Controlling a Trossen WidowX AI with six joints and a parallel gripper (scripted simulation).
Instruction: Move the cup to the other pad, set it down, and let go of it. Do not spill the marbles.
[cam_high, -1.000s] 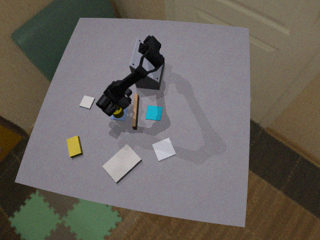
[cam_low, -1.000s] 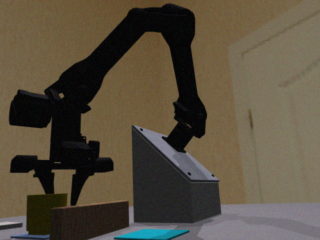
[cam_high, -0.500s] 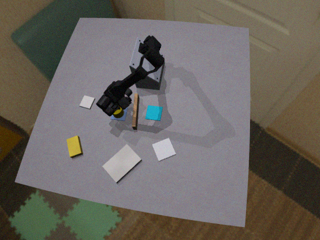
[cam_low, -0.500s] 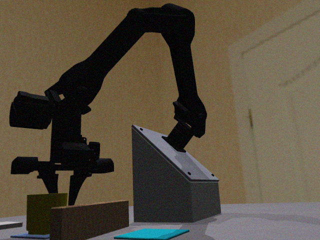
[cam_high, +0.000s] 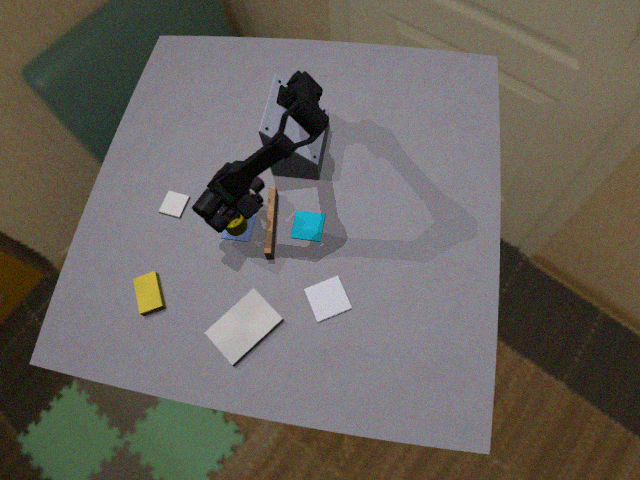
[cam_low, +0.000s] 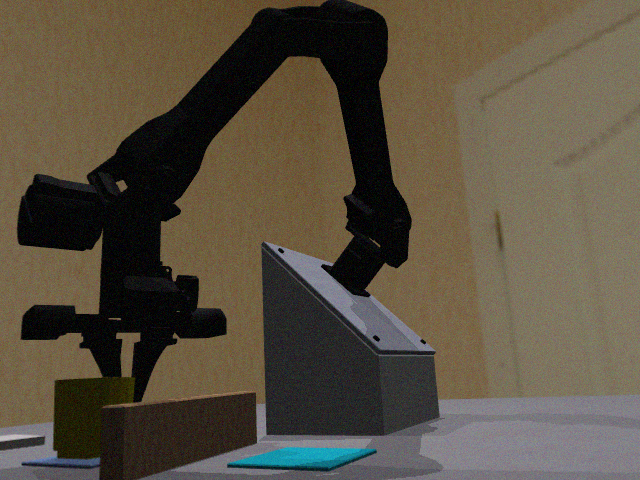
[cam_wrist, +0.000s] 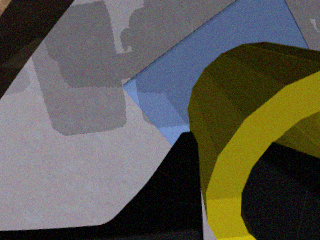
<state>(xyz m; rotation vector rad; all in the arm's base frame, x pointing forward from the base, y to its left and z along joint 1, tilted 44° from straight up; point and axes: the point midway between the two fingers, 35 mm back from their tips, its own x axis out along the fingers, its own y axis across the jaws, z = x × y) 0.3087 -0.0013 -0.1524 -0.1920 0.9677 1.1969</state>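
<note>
Right now the cyan pad is 19 cm to the left of my gripper tip and 5 cm below it. The rest, counted from my gripper tip: wooden bar: 9 cm to the left, 2 cm below, 1 cm ahead; yellow cup: 2 cm to the right, 2 cm ahead.
</note>
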